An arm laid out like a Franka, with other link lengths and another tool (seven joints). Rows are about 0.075 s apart.
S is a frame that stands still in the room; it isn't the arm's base.
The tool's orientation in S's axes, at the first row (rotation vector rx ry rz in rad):
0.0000, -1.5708, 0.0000
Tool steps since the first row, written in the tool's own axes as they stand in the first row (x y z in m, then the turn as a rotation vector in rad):
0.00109, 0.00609, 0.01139, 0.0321, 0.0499, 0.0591
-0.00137, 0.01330, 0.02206, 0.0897, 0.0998, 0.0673
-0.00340, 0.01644, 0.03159, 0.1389, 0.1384, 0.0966
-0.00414, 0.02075, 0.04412, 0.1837, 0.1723, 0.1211
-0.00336, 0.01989, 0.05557, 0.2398, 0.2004, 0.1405
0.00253, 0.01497, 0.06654, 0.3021, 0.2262, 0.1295
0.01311, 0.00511, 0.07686, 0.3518, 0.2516, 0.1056
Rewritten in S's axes. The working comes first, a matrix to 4 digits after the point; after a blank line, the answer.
The tool's axes in the first row as the columns of a matrix, in S's axes (used below as rounded here):
0.0000, 0.0000, -1.0000
0.0000, 1.0000, 0.0000
1.0000, 0.0000, 0.0000

-0.01139, 0.00609, 0.00109, -0.0591, 0.0499, 0.0321
-0.02206, 0.01330, -0.00137, -0.0673, 0.0998, 0.0897
-0.03159, 0.01644, -0.00340, -0.0966, 0.1384, 0.1389
-0.04412, 0.02075, -0.00414, -0.1211, 0.1723, 0.1837
-0.05557, 0.01989, -0.00336, -0.1405, 0.2004, 0.2398
-0.06654, 0.01497, 0.00253, -0.1295, 0.2262, 0.3021
-0.07686, 0.00511, 0.01311, -0.1056, 0.2516, 0.3518

